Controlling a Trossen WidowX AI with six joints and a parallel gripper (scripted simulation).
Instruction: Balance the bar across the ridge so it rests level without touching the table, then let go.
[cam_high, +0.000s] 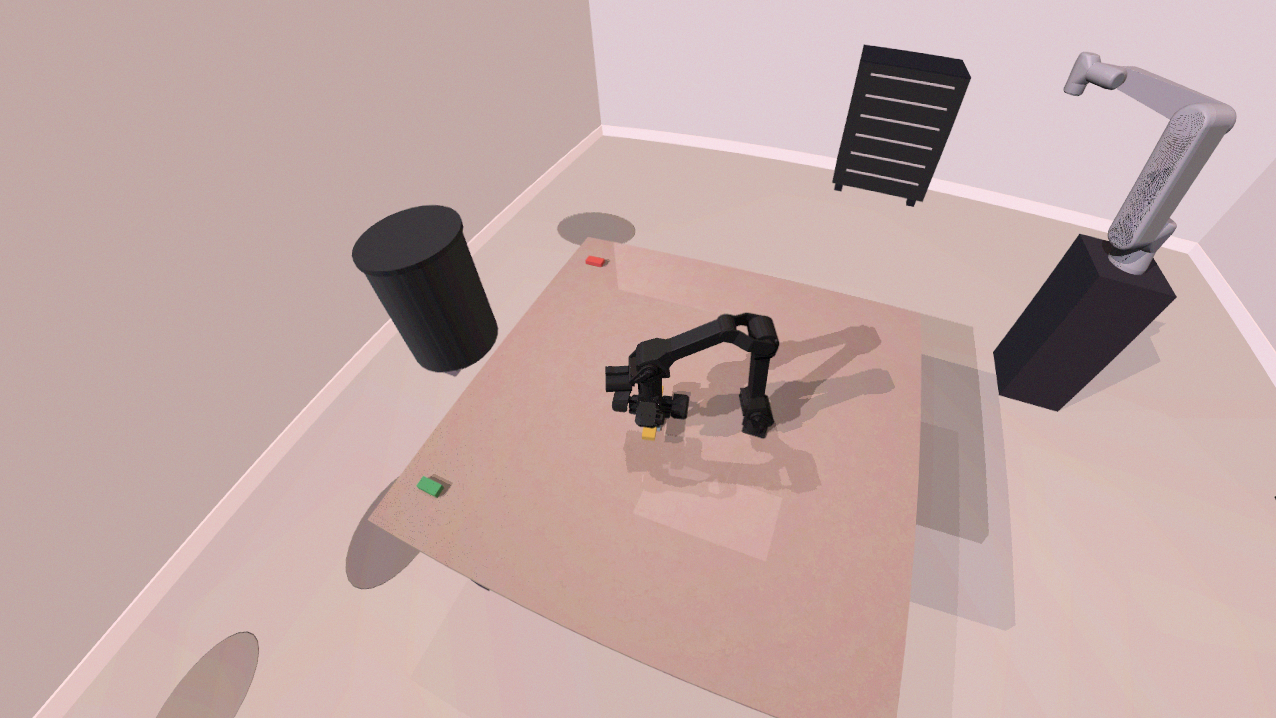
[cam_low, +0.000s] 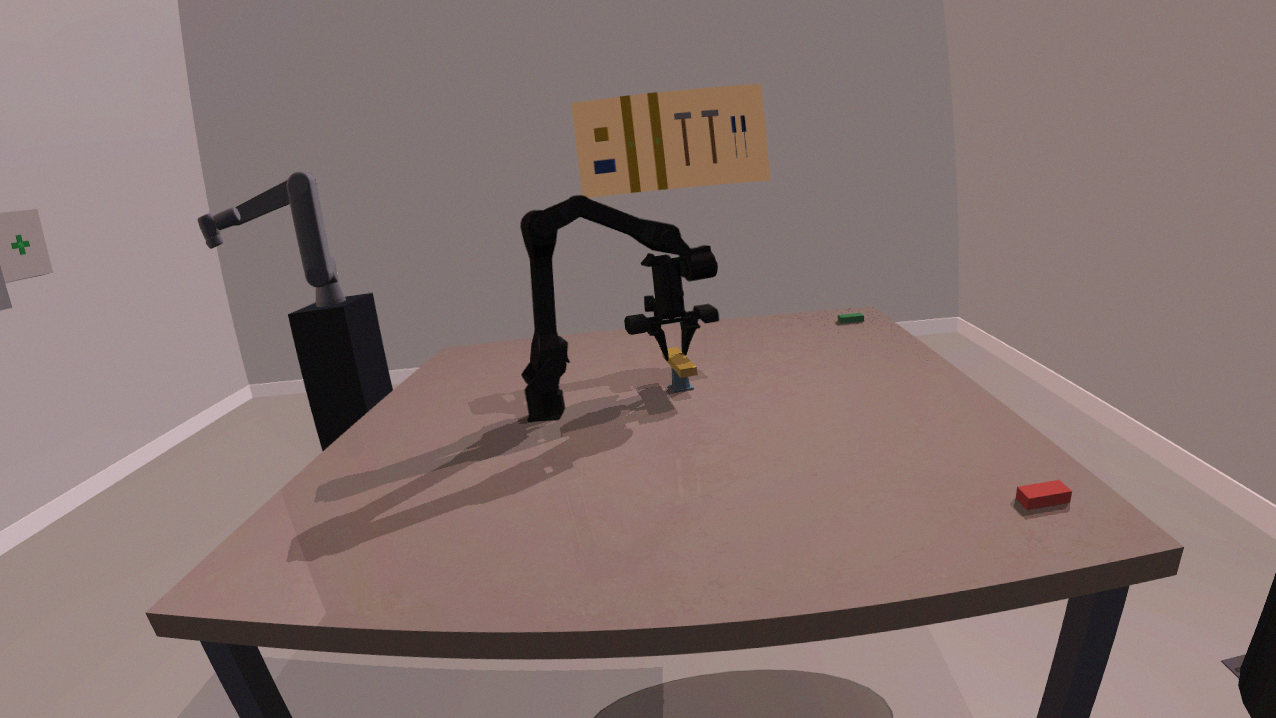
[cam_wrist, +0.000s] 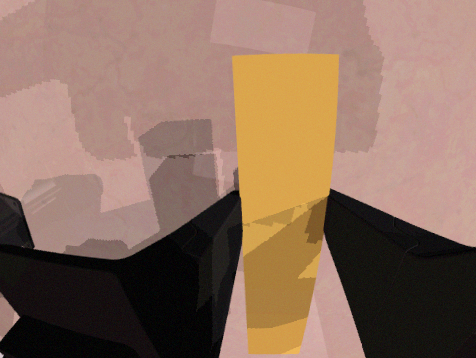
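The yellow bar is 30 mm to the right of my gripper tip and 10 mm ahead of it. From my gripper tip the other things lie so: red block: 620 mm to the right, 480 mm ahead, 50 mm below; then green block: 480 mm ahead, 380 mm to the left, 50 mm below.
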